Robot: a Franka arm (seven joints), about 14 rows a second.
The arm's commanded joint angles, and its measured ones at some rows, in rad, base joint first. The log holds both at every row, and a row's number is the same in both.
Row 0, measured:
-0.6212, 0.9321, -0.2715, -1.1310, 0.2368, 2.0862, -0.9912
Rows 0 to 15, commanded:
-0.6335, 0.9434, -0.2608, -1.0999, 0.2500, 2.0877, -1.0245
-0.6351, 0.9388, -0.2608, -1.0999, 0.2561, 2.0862, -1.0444
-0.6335, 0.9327, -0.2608, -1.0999, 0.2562, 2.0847, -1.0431
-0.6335, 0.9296, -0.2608, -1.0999, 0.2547, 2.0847, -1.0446
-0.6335, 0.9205, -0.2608, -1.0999, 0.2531, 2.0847, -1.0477
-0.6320, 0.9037, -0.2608, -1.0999, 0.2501, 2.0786, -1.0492
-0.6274, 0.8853, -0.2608, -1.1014, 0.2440, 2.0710, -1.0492
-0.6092, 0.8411, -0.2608, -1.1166, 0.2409, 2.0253, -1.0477
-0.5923, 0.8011, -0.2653, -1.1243, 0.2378, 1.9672, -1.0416
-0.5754, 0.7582, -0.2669, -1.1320, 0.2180, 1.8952, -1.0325
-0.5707, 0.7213, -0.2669, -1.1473, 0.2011, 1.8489, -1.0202
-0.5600, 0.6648, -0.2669, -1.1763, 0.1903, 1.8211, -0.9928
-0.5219, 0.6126, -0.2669, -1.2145, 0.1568, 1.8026, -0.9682
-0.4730, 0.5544, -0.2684, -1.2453, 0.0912, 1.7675, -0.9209
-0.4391, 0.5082, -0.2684, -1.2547, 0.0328, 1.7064, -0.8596
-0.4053, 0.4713, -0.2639, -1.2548, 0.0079, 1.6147, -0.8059
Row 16, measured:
-0.4810, 0.5935, -0.2650, -1.1580, 0.0772, 1.7059, -0.9017
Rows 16 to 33, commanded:
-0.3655, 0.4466, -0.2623, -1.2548, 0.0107, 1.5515, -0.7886
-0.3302, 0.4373, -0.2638, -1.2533, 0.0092, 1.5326, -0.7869
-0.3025, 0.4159, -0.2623, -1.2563, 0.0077, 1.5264, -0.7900
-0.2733, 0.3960, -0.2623, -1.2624, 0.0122, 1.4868, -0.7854
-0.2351, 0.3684, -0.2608, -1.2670, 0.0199, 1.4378, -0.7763
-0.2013, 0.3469, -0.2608, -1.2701, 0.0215, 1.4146, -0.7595
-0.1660, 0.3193, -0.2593, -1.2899, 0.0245, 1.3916, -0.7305
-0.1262, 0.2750, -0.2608, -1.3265, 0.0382, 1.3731, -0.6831
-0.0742, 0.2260, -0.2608, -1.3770, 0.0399, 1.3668, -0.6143
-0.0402, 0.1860, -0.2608, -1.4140, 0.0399, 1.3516, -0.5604
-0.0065, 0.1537, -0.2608, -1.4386, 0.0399, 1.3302, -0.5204
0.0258, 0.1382, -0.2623, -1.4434, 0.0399, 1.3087, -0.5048
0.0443, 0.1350, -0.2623, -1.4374, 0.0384, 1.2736, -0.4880
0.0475, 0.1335, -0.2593, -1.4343, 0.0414, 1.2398, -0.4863
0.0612, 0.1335, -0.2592, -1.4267, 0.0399, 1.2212, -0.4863
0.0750, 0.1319, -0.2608, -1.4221, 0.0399, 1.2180, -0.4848
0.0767, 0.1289, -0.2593, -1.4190, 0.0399, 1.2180, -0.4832
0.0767, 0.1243, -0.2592, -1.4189, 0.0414, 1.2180, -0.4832
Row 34, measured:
0.0646, 0.1500, -0.2518, -1.4016, 0.0353, 1.2262, -0.4955
